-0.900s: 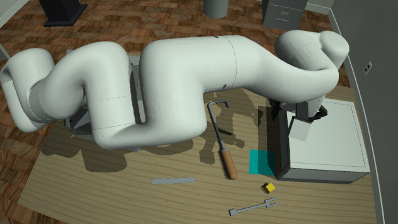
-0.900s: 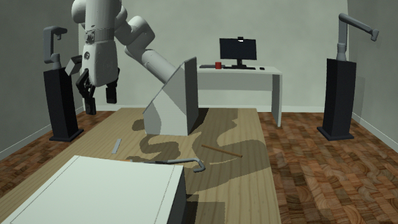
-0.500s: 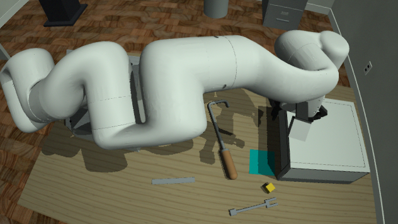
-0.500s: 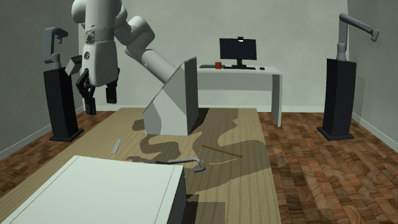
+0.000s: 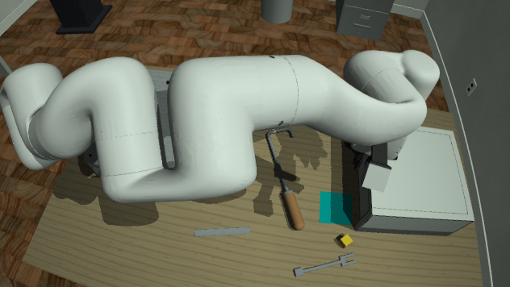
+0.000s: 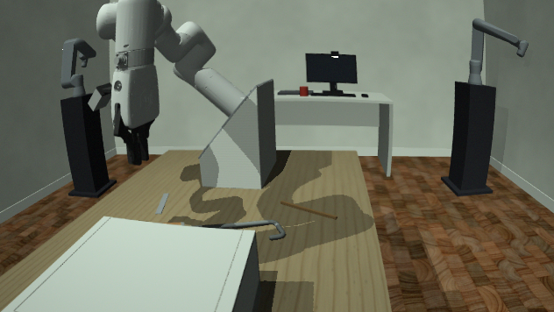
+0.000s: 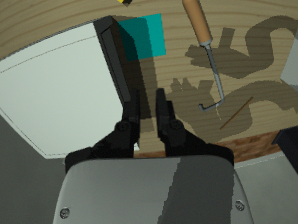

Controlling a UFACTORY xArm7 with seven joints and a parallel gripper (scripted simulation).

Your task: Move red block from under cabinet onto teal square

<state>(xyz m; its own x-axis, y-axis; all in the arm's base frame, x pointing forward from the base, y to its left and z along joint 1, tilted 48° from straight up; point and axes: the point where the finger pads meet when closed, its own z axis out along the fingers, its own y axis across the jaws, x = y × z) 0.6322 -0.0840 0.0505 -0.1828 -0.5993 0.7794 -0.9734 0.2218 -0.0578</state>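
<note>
The hook tool lies 130 mm behind my hand, 90 mm to the left of it and 230 mm below it. Also, from my hand: red block (170 mm ahead, 20 mm to the left, 230 mm below); then teal square (10 mm to the right, 250 mm below); then yellow block (20 mm ahead, 110 mm to the right, 230 mm below).
</note>
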